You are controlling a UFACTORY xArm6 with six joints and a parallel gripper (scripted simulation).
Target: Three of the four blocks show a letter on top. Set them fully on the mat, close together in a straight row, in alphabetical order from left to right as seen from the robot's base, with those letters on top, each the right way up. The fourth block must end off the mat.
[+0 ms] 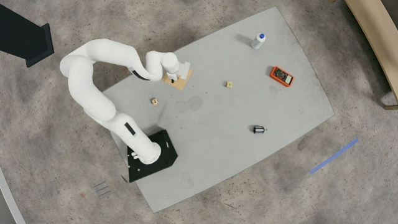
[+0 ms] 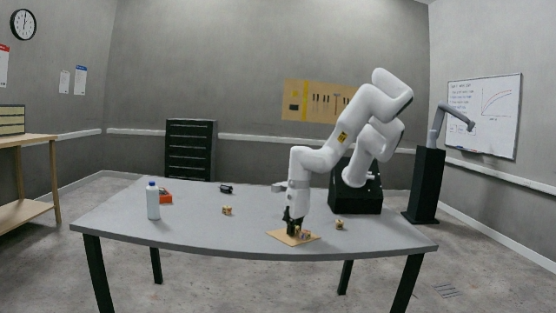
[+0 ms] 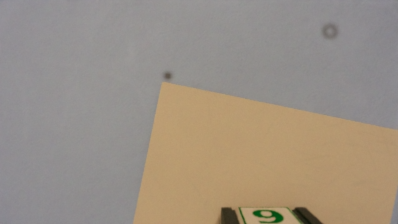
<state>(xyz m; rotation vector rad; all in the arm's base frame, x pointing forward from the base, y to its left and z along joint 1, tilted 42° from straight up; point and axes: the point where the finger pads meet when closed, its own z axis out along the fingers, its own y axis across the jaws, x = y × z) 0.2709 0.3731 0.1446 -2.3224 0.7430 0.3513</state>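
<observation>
My gripper is now 3 cm above the tan mat. Also, from my hand: white bottle 54 cm ahead, 1 cm to the left, 4 cm above; then orange multimeter 61 cm ahead, 24 cm to the right, 1 cm below; then small black object 35 cm ahead, 49 cm to the right, 1 cm below.
</observation>
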